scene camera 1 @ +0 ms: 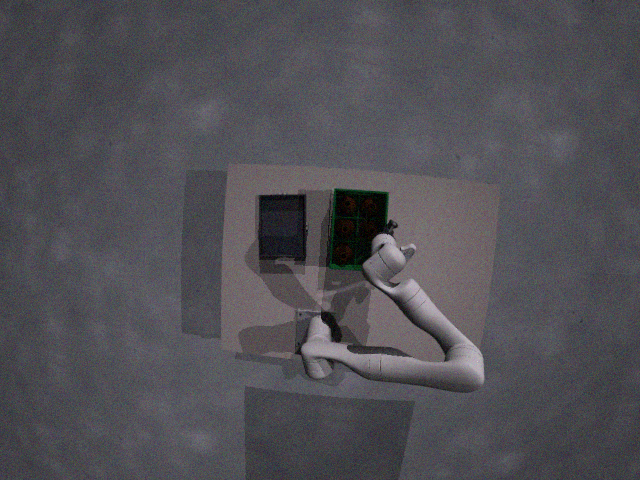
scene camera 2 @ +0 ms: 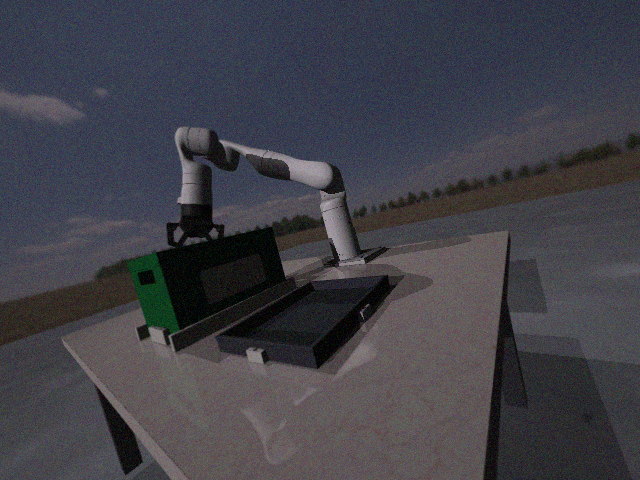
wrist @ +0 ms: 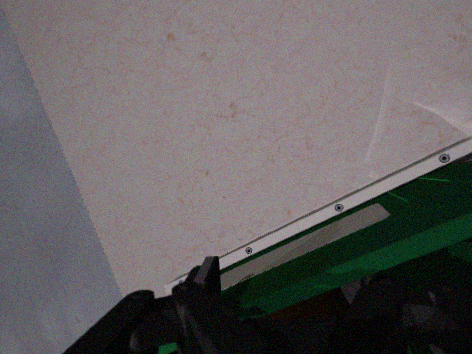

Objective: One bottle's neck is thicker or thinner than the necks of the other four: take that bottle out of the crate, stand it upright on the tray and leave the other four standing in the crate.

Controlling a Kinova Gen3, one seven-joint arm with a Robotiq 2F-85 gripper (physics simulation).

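Frame: origin at the arm's base, x right, y ahead, z up, level; metres.
Seen in the pictures: gripper, between the fingertips: [wrist: 278, 270]; arm's base, origin of its link: [scene camera 1: 319, 325] [scene camera 2: 347, 257].
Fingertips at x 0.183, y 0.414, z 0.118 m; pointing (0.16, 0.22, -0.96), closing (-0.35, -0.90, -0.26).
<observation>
Offsets run from my fingertips to a thing's middle. "spot": to the spot under its first point. Level surfaces: height alone.
The tall green crate {dx -0.092, dy +0.002, dz -0.045 m} [scene camera 1: 361, 190] [scene camera 2: 152, 304] [wrist: 425, 246] stands upright. In scene camera 1, bottles show as dim orange-brown rings: back left [scene camera 1: 346, 204], back right [scene camera 1: 369, 205], middle left [scene camera 1: 344, 226], front left [scene camera 1: 342, 253], and middle right [scene camera 1: 368, 226], partly beside the arm. Neck thicknesses cannot be compared in this dark light. The dark tray {dx -0.385, dy -0.019, dz -0.120 m} [scene camera 1: 282, 227] [scene camera 2: 289, 353] lies beside the crate with no bottle on it. My gripper [scene camera 1: 391, 227] [scene camera 2: 195, 241] [wrist: 278, 270] points down at the crate top. Its fingers stand wide apart, open, with no bottle plainly held; its right fingertip is dark.
A pale rail [scene camera 2: 232, 315] [wrist: 295, 227] runs along the crate's foot. Small light blocks {spot: dx -0.116, dy +0.148, dz -0.113 m} [scene camera 2: 158, 334] {spot: dx -0.405, dy +0.113, dz -0.122 m} [scene camera 2: 255, 354] sit by the crate and the tray. The arm base [scene camera 1: 316, 356] [scene camera 2: 345, 253] stands at the table edge. The table {dz -0.134 m} [scene camera 1: 439, 217] carries them all.
</observation>
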